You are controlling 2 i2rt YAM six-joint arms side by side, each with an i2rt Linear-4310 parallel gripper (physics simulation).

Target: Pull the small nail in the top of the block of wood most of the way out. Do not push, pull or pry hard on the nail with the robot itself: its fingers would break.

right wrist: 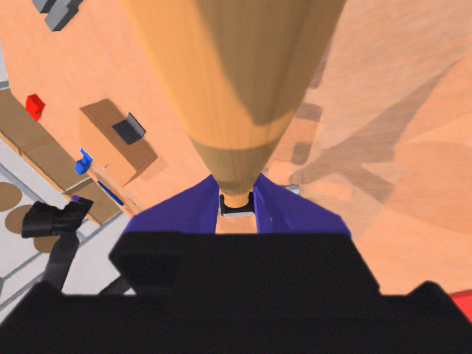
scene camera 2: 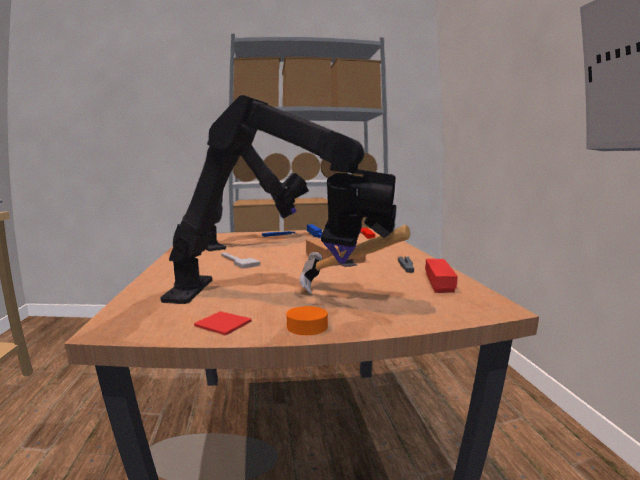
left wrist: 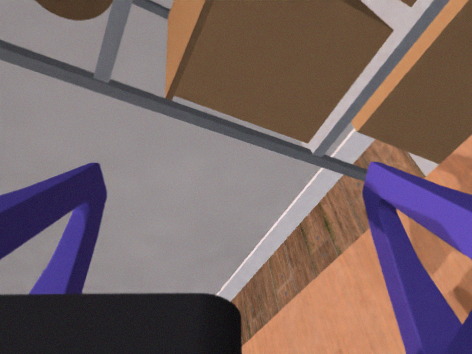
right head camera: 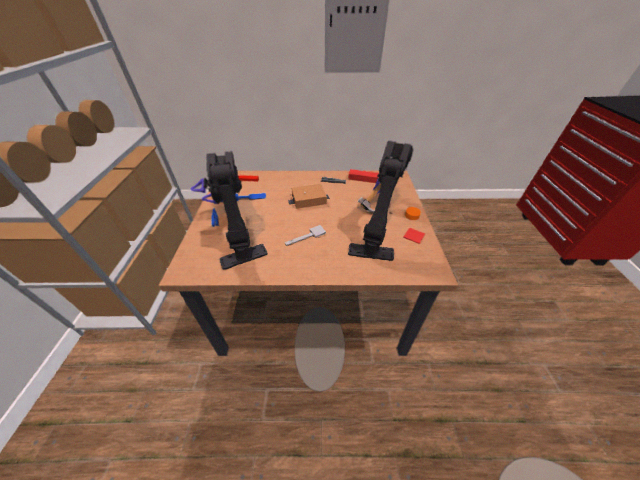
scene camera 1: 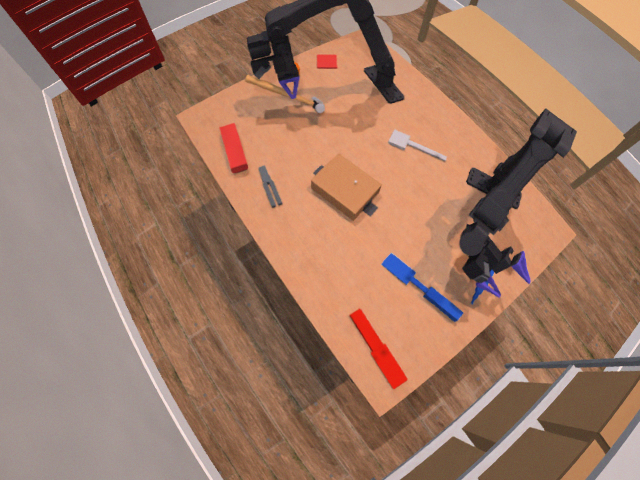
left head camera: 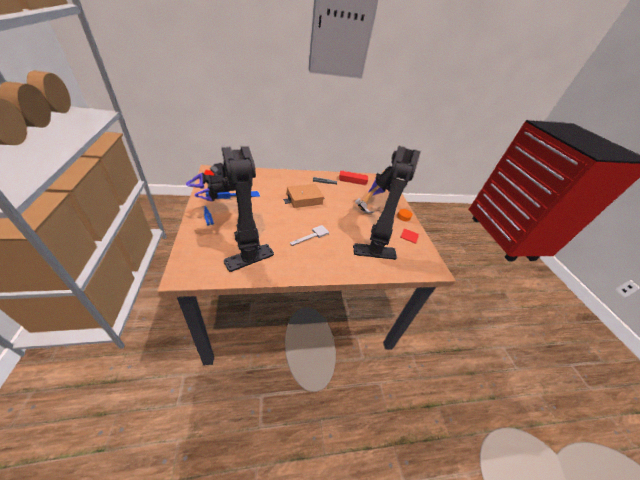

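Where they show: left gripper, between the fingertips: (left wrist: pixel 234 177) (right head camera: pixel 196 194) (scene camera 1: pixel 514 289) (left head camera: pixel 190 189); right gripper, between the fingertips: (right wrist: pixel 236 177) (scene camera 2: pixel 343 258) (right head camera: pixel 374 191) (scene camera 1: pixel 293 97) (left head camera: pixel 370 193); left arm's base, origin of its link: (scene camera 2: pixel 209 246) (right head camera: pixel 243 257) (left head camera: pixel 249 257); right arm's base, origin of its link: (scene camera 2: pixel 188 290) (right head camera: pixel 370 252) (scene camera 1: pixel 383 84) (left head camera: pixel 374 252).
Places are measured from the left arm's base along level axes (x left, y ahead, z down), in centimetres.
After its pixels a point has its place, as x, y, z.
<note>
The wood block (left head camera: pixel 310 198) @(-43.5, 19.7, -4.7) (right head camera: pixel 312 198) @(-43.5, 19.6, -4.9) (scene camera 1: pixel 336 178) @(-47.3, 26.3, -5.0) (right wrist: pixel 117 145) @(-52.1, 22.9, -4.4) lies mid-table, with the small nail (right head camera: pixel 305 192) @(-41.8, 24.8, -6.1) (scene camera 1: pixel 355 181) @(-41.8, 25.1, -6.2) (right wrist: pixel 105 166) @(-41.8, 25.1, -5.7) in its top; how far it stands out is too small to tell. My right gripper (scene camera 1: pixel 293 95) @(-73.5, 6.1, -8.0) (scene camera 2: pixel 341 259) @(-73.5, 6.1, -8.0) (right wrist: pixel 236 177) @(-73.5, 6.1, -8.0) is shut on the wooden handle of the claw hammer (left head camera: pixel 363 205) @(-65.3, 1.8, -5.4) (scene camera 1: pixel 261 84) @(-82.5, 10.5, -14.0) (scene camera 2: pixel 382 241) @(-83.8, 8.1, -13.1) (right wrist: pixel 235 100). The hammer is off the table and tilted, handle end up, head low with claw downward in scene camera 2. My left gripper (left head camera: pixel 193 189) @(9.9, 37.1, -13.7) (scene camera 1: pixel 513 289) @(9.9, 37.1, -13.7) (left wrist: pixel 234 177) @(9.9, 37.1, -13.7) is open and empty, away from the block.
Dark brackets (scene camera 1: pixel 371 208) @(-34.4, 27.9, -0.3) flank the block. Around lie pliers (scene camera 1: pixel 269 186) @(-65.1, 36.7, -1.2), a red box (scene camera 1: pixel 233 148) @(-81.7, 30.9, -4.1), a grey flat-headed tool (scene camera 1: pixel 399 139) @(-36.3, 0.0, -1.4), a blue tool (scene camera 1: pixel 398 268) @(-19.6, 41.5, -0.7), a red tool (scene camera 1: pixel 382 351) @(-13.9, 64.6, -1.0), an orange disc (scene camera 2: pixel 307 320) @(-88.7, -13.4, -2.8) and a red square (scene camera 2: pixel 222 322) @(-76.8, -24.3, -0.6).
</note>
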